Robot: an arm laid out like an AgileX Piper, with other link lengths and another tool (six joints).
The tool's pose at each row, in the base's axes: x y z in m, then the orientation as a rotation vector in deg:
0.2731 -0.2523 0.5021 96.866 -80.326 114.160
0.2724 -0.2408 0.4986 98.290 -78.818 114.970
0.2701 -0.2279 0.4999 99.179 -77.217 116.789
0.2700 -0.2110 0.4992 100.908 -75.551 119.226
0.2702 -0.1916 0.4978 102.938 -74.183 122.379
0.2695 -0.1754 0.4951 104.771 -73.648 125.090
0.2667 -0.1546 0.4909 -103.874 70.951 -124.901
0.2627 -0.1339 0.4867 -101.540 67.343 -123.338
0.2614 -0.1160 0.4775 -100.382 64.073 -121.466
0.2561 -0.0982 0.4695 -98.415 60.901 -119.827
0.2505 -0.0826 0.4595 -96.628 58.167 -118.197
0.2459 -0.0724 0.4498 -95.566 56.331 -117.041
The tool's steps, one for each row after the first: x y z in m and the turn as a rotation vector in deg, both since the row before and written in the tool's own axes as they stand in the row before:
-0.0075 -0.0039 -0.0086 1.367 -0.533 -0.560
-0.0035 -0.0065 -0.0109 1.876 -0.058 -0.139
-0.0076 -0.0095 -0.0118 2.613 -0.594 0.224
-0.0095 -0.0113 -0.0126 3.130 -0.829 0.863
-0.0093 -0.0086 -0.0105 2.571 -0.918 1.224
-0.0123 -0.0100 -0.0143 3.340 -1.182 1.817
-0.0125 -0.0098 -0.0144 3.549 -1.111 1.949
-0.0164 -0.0062 -0.0099 2.955 -1.529 1.324
-0.0147 -0.0058 -0.0127 3.189 -1.135 1.688
-0.0152 -0.0031 -0.0116 2.837 -1.081 1.597
-0.0122 0.0002 -0.0084 1.867 -0.804 1.000

